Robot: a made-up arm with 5 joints.
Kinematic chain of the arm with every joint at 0, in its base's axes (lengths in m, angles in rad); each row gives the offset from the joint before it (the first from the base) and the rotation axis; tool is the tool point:
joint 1: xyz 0 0 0.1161 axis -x
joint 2: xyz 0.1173 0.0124 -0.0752 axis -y
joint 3: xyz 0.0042 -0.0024 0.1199 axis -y
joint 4: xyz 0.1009 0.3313 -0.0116 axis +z
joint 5: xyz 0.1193 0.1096 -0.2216 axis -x
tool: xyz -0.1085 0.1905 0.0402
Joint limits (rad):
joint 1: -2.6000..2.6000
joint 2: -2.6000..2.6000
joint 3: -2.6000..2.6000
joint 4: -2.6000..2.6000
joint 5: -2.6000..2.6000
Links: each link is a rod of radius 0.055 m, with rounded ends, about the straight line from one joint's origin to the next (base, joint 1, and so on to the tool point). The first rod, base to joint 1, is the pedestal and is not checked.
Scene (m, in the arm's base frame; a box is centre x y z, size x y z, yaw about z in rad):
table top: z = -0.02
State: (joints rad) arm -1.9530 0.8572 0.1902 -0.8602 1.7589
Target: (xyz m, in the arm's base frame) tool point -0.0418 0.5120 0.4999
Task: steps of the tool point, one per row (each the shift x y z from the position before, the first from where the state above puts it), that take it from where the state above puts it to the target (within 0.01 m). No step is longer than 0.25 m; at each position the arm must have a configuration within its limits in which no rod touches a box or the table.
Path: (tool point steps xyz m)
1: -0.0324 0.1877 0.0652
2: -0.0838 0.1784 0.0211
3: -0.1244 0.1434 -0.0168
4: -0.1480 0.0894 -0.0388
5: -0.1501 0.0284 -0.0394

